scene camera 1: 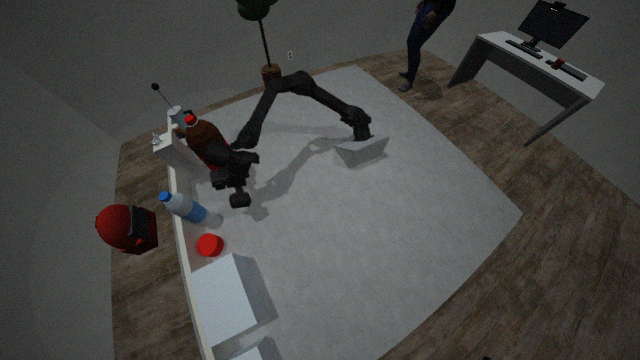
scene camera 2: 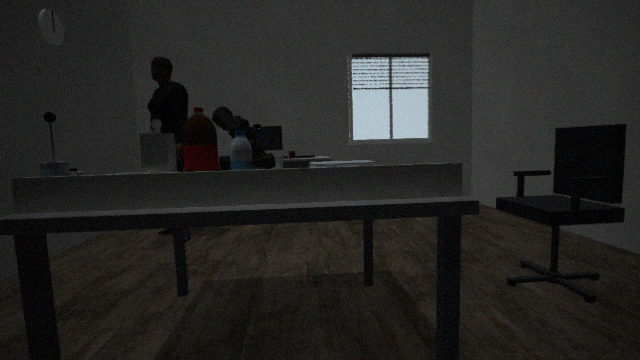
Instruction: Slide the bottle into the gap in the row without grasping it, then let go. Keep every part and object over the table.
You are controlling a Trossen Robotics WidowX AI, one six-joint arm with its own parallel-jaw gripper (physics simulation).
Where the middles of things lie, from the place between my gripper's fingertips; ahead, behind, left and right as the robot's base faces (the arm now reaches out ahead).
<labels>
Right now my hand is 130 mm short of the blue-capped bottle (scene camera 1: 179,204), 10 mm to the left of it and 60 mm below it. From my hand the other things lie so: large brown bottle (scene camera 2: 200,148): 40 mm behind, 150 mm to the right, 110 mm above.
</labels>
